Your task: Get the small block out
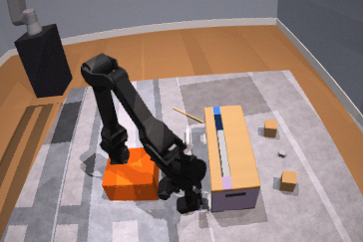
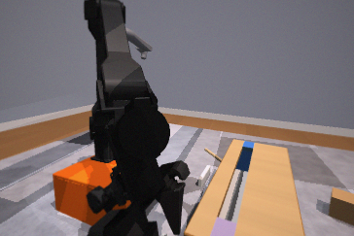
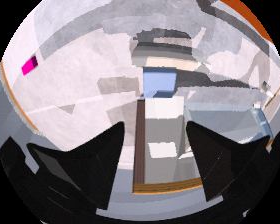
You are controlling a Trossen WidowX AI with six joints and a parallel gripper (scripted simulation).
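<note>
Right now my gripper tip is 20 mm past the pale blue block and 50 mm above it. Also, from my gripper tip: thin wooden stick (30 mm behind, 480 mm to the left, 70 mm below); box (70 mm ahead, 170 mm to the left, 10 mm below); grey piece (320 mm ahead, 190 mm to the left, 60 mm below).
</note>
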